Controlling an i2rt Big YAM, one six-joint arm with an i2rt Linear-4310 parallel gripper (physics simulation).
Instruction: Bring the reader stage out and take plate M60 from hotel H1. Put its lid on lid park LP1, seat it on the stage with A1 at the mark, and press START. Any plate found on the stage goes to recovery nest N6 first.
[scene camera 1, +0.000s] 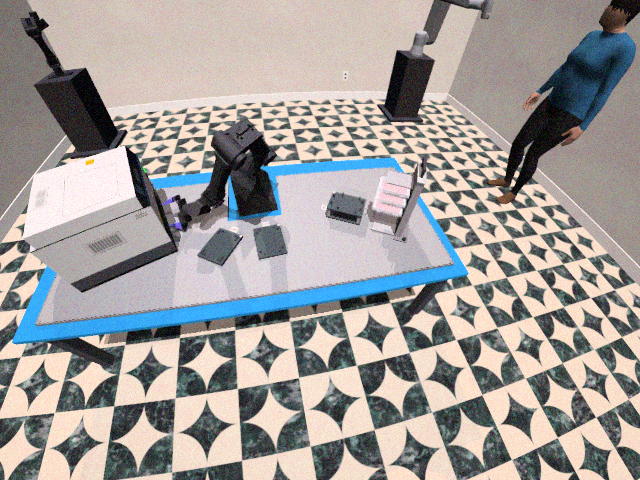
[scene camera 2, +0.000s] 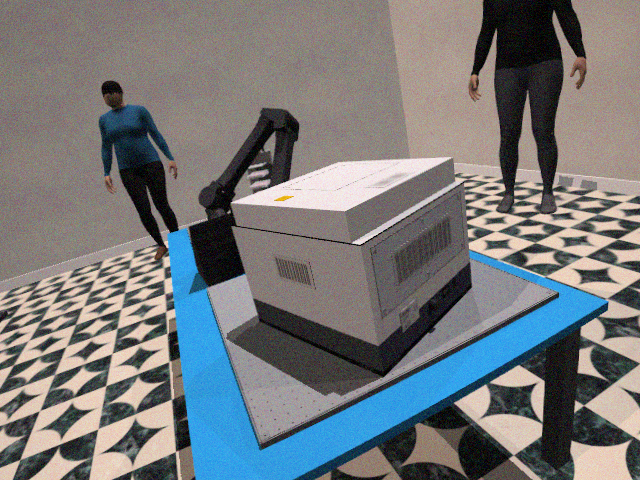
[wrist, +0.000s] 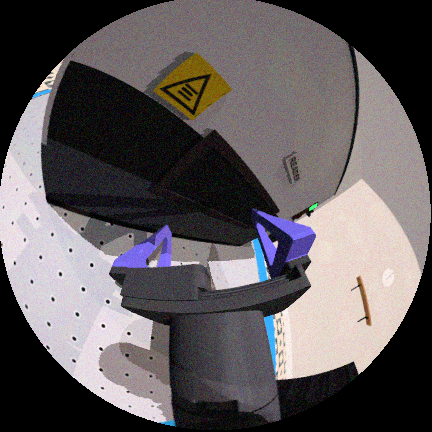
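Seen in the pictures: gripper, between the fingertips: (scene camera 1: 164, 215) (wrist: 208, 221); arm's base, origin of its link: (scene camera 1: 246, 171) (scene camera 2: 224, 231).
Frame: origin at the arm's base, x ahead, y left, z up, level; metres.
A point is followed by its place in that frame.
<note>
The white reader (scene camera 1: 103, 211) {x 0.375, y -0.440, z 0.174 m} (scene camera 2: 330, 258) {x 0.107, y -0.749, z 0.095 m} (wrist: 260, 100) {x 0.229, y -0.354, z 0.028 m} stands at one end of the table. In the wrist view its front shows a yellow warning label (wrist: 192, 87), a READER label (wrist: 292, 167) {x 0.160, y -0.382, z 0.032 m} and a dark lower band with a dark protruding block (wrist: 220, 175) {x 0.200, y -0.366, z -0.024 m}. My gripper (scene camera 1: 176, 211) {x 0.162, y -0.374, z -0.071 m} (wrist: 208, 221) {x 0.162, y -0.374, z -0.071 m} is open and empty, close in front of this dark band. No plate on the stage shows. Hotel H1 (scene camera 1: 408, 206) {x 0.380, y 0.633, z 0.054 m} stands at the far end with several pale pink plates (scene camera 1: 391, 193) {x 0.320, y 0.576, z 0.075 m}. Which is M60 cannot be read. The START button cannot be made out.
Two flat dark nests or parks (scene camera 1: 220, 246) {x 0.332, y -0.131, z -0.123 m} (scene camera 1: 269, 240) {x 0.328, y 0.074, z -0.125 m} lie on the pegboard between reader and hotel; their labels are unreadable. A raised dark nest (scene camera 1: 345, 207) {x 0.227, y 0.428, z -0.075 m} stands nearer the hotel. A person in blue (scene camera 1: 589, 72) (scene camera 2: 135, 134) and one in black (scene camera 2: 527, 82) stand beyond the table.
</note>
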